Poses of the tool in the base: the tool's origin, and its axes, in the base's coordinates. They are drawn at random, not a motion.
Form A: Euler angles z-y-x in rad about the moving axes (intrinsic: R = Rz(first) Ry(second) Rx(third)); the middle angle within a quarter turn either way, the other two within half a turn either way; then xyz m.
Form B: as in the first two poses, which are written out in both.
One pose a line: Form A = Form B
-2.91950 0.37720 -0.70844 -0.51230 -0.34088 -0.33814 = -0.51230 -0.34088 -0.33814 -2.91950 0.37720 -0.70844
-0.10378 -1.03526 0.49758 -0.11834 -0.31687 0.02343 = -0.11834 -0.31687 0.02343 -0.10378 -1.03526 0.49758
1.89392 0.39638 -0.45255 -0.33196 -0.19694 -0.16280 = -0.33196 -0.19694 -0.16280 1.89392 0.39638 -0.45255
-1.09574 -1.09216 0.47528 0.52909 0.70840 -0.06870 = 0.52909 0.70840 -0.06870 -1.09574 -1.09216 0.47528
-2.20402 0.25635 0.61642 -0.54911 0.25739 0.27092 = -0.54911 0.25739 0.27092 -2.20402 0.25635 0.61642
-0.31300 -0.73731 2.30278 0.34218 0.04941 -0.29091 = 0.34218 0.04941 -0.29091 -0.31300 -0.73731 2.30278
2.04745 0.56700 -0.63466 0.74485 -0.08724 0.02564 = 0.74485 -0.08724 0.02564 2.04745 0.56700 -0.63466
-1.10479 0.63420 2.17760 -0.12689 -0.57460 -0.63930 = -0.12689 -0.57460 -0.63930 -1.10479 0.63420 2.17760
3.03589 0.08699 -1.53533 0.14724 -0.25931 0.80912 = 0.14724 -0.25931 0.80912 3.03589 0.08699 -1.53533
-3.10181 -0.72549 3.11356 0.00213 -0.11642 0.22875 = 0.00213 -0.11642 0.22875 -3.10181 -0.72549 3.11356
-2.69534 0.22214 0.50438 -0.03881 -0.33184 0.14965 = -0.03881 -0.33184 0.14965 -2.69534 0.22214 0.50438
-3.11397 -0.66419 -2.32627 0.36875 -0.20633 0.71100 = 0.36875 -0.20633 0.71100 -3.11397 -0.66419 -2.32627
